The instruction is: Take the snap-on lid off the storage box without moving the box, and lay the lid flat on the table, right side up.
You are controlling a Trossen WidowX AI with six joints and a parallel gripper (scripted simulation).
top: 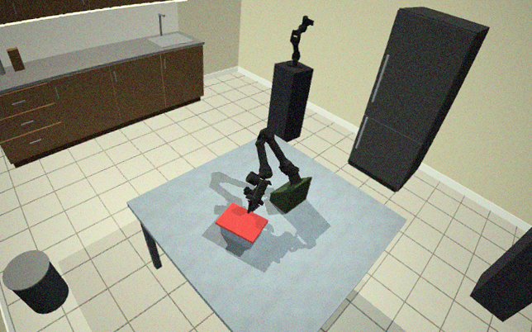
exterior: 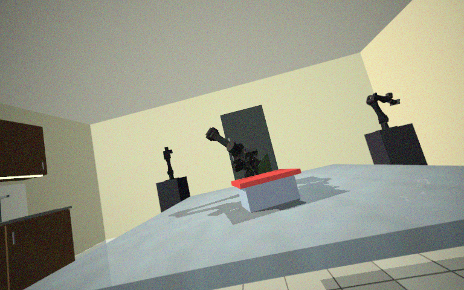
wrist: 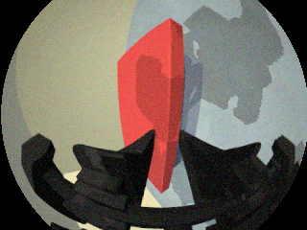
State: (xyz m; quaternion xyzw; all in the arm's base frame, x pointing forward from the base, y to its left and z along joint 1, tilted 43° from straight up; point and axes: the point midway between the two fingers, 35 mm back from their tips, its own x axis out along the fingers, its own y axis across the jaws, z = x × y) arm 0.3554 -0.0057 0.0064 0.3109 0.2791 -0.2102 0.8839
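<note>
Right now the red lid is 7 cm ahead of my gripper tip and 3 cm to the left of it. Round my gripper tip: grey storage box: 7 cm ahead, 3 cm to the left, 5 cm below.
</note>
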